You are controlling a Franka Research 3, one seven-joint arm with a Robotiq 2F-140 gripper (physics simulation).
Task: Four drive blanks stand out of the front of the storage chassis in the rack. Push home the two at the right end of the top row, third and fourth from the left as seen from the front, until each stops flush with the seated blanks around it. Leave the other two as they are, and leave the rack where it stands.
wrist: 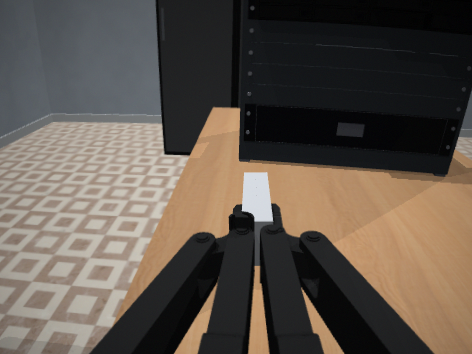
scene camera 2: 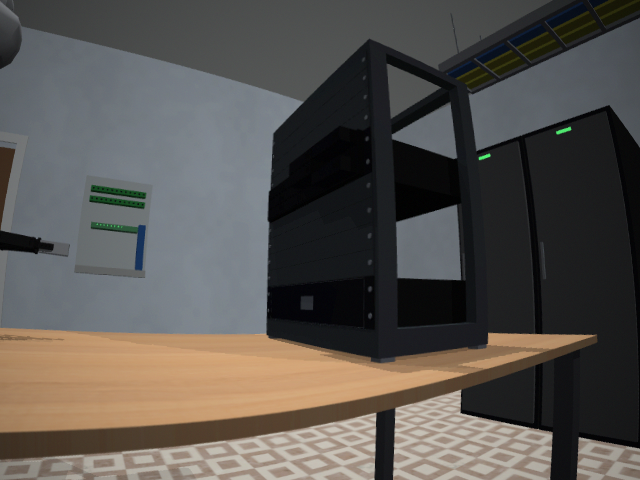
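Observation:
The dark rack (scene camera 2: pixel 381 217) (wrist: pixel 345 158) stands upright on the table. In the scene view, the black storage chassis (scene camera 2: pixel 281 205) crosses its upper half, and dark drive blanks (scene camera 2: pixel 341 135) stand out of its front towards the near, right end. They blend together, so I cannot tell each one or its depth apart. In the wrist view, the lower part of the chassis (wrist: pixel 360 11) shows at the top edge, and the standing-out blanks do not show. My gripper (scene camera 2: pixel 61 249) (wrist: pixel 255 190) is shut and empty, its pale pads together, pointing towards the rack front and well apart from it.
A black unit with a grey label (scene camera 2: pixel 284 300) (wrist: pixel 300 127) sits at the bottom of the rack. The wooden table (scene camera 2: pixel 155 372) (wrist: pixel 200 200) has its edge left of the gripper in the wrist view. Tall black cabinets (scene camera 2: pixel 578 248) (wrist: pixel 197 75) stand behind. A cable tray (scene camera 2: pixel 527 59) hangs overhead.

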